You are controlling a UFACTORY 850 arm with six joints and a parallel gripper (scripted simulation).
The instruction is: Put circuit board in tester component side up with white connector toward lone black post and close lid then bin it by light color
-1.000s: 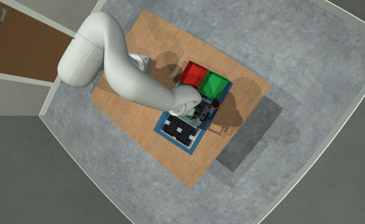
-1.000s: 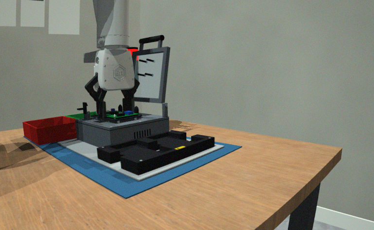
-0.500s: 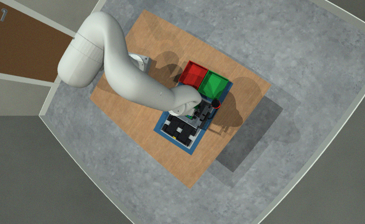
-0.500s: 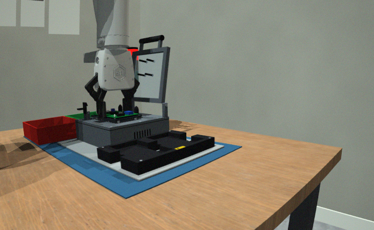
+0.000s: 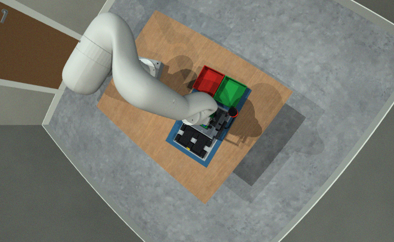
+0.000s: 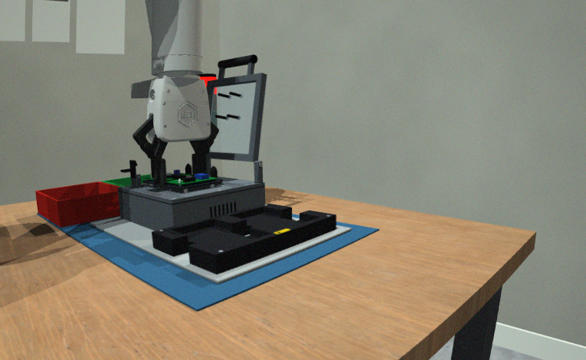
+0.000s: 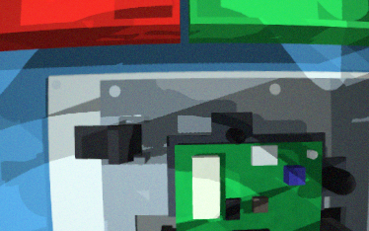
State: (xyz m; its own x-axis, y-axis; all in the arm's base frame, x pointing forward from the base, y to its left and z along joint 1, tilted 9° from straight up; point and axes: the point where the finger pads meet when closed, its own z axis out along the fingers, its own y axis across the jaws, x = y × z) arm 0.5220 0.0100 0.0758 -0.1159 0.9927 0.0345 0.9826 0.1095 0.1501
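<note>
Now: hand 10 mm above the green circuit board. Also, from my hand: black hook (70 mm behind, 50 mm to the left, 10 mm above); then see-through lid (110 mm ahead, 100 mm above, 10 mm to the left); then green bin (200 mm to the left, 70 mm below, 20 mm ahead).
</note>
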